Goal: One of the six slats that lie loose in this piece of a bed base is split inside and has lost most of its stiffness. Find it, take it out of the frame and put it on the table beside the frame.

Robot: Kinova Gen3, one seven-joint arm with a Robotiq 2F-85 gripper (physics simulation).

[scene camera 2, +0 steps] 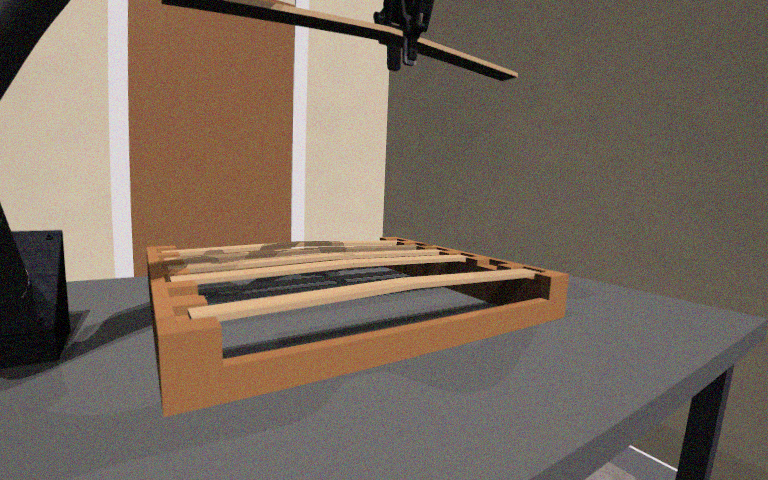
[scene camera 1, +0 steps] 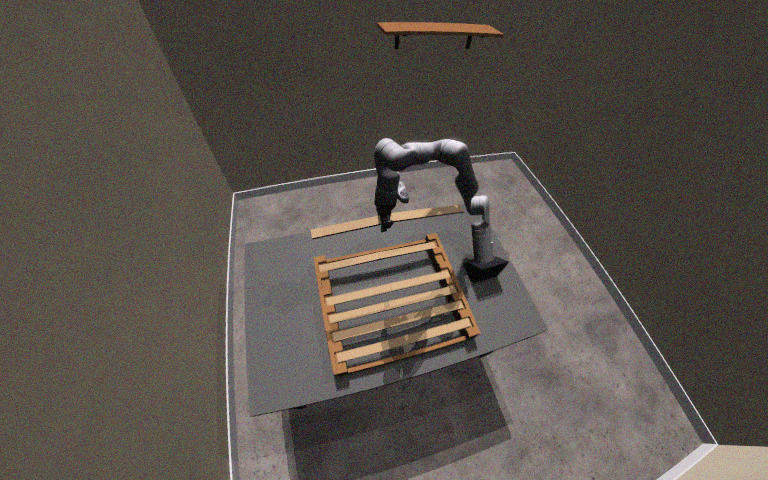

Path:
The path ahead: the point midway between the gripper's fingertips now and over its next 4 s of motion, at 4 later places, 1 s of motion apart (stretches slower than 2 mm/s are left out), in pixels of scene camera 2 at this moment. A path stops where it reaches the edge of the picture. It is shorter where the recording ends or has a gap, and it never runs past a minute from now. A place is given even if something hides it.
My gripper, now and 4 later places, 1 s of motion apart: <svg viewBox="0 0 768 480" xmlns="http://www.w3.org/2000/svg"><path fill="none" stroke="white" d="M401 67L493 33L503 173L493 323L491 360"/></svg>

